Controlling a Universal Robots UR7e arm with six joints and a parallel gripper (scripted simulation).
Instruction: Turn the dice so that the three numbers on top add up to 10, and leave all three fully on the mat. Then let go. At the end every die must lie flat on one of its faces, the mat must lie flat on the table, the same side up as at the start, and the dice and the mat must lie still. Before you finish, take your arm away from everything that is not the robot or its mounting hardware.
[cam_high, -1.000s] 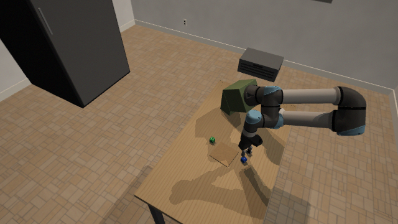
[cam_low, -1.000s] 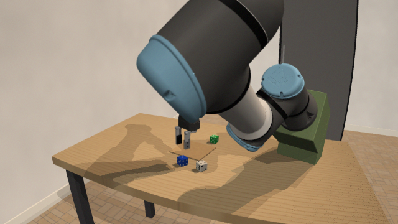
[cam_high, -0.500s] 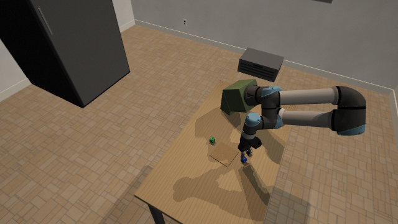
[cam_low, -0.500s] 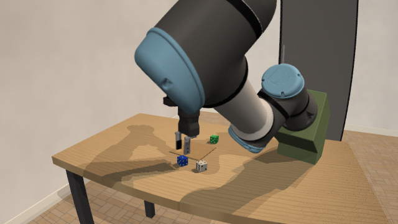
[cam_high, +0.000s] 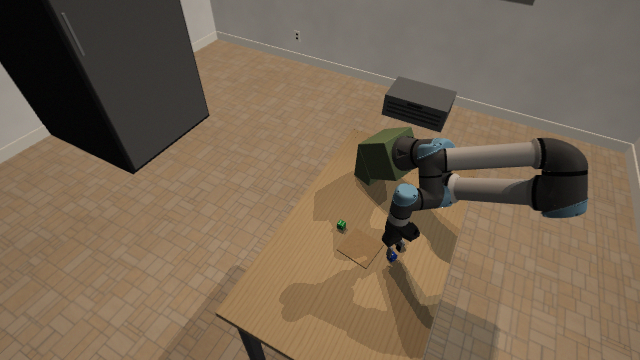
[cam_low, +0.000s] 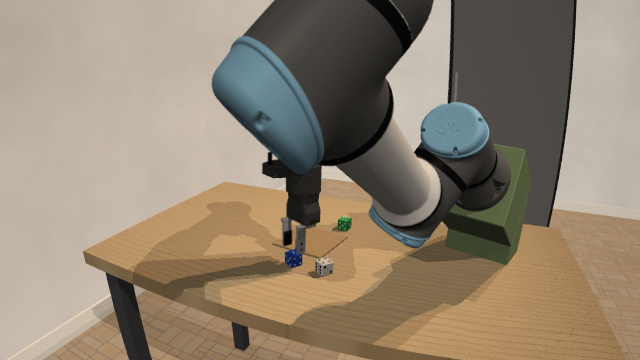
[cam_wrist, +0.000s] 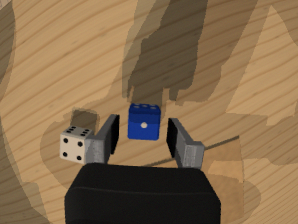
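My hand is 40 mm above the blue die. From my hand the other things lie so: tan mat 30 mm ahead, 130 mm to the right, 60 mm below; then green die 10 mm behind, 250 mm to the right, 40 mm below; then white die 80 mm behind, 40 mm below.
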